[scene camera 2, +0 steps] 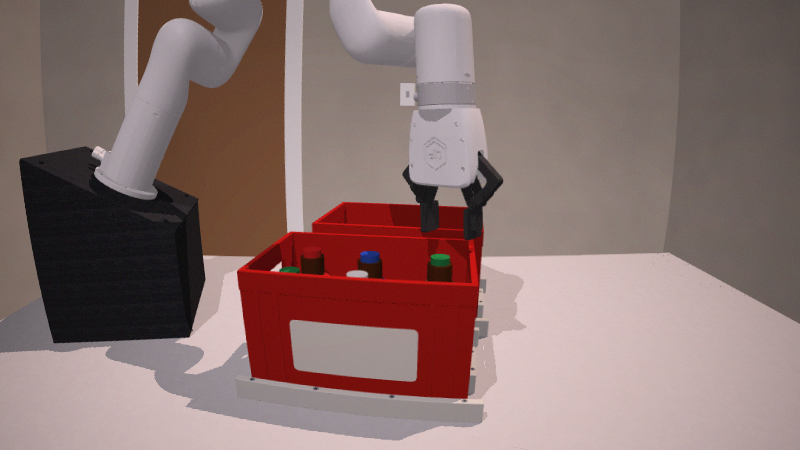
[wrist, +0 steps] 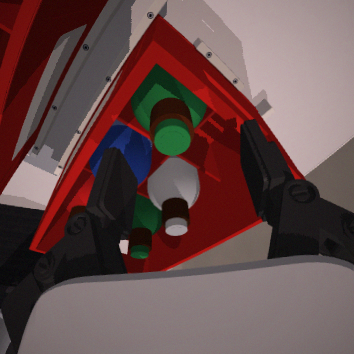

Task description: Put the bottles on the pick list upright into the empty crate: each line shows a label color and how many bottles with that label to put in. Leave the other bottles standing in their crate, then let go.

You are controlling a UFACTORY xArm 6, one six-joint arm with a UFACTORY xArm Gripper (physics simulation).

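Places are measured from the arm's base along level axes (x ahead, y left, z up), in millimetres.
Pixels of known places: gripper, fingertip midpoint: (scene camera 2: pixel 450 234) (wrist: pixel 182 153); arm's base at its link origin: (scene camera 2: pixel 125 184).
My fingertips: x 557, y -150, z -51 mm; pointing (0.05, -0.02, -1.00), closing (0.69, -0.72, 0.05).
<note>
For each thing: its top centre in the pictures, then the offset to it from my fingertips. "pt": a spot on its surface instead.
- second red crate at a spot on its surface: (scene camera 2: pixel 335 226) pt dx -164, dy +130, dz -21 mm
- blank pale panel at its top centre: (scene camera 2: pixel 351 325) dx -127, dy -121, dz -73 mm
The near red crate (scene camera 2: pixel 447 347) (wrist: pixel 150 47) holds upright brown-necked bottles: one with a green cap (scene camera 2: pixel 440 269) (wrist: pixel 172 137) at the right, one blue (scene camera 2: pixel 369 264) (wrist: pixel 121 152), one white (scene camera 2: pixel 356 274) (wrist: pixel 175 187), one red (scene camera 2: pixel 312 260) and another green (scene camera 2: pixel 289 270) (wrist: pixel 141 245) at the left. My gripper (scene camera 2: pixel 450 230) (wrist: pixel 182 153) is open and empty, above the right green-capped bottle, its fingers apart on either side in the wrist view. A second red crate (scene camera 2: pixel 335 226) stands behind; no bottles show above its rim. The pick list does not show.
Pale strips (scene camera 2: pixel 358 398) (wrist: pixel 220 62) lie on the table along the near crate's base. The crate walls rise around the bottles, above most caps. The black robot base (scene camera 2: pixel 117 268) stands at the left. The near crate's front has a blank pale panel (scene camera 2: pixel 355 349).
</note>
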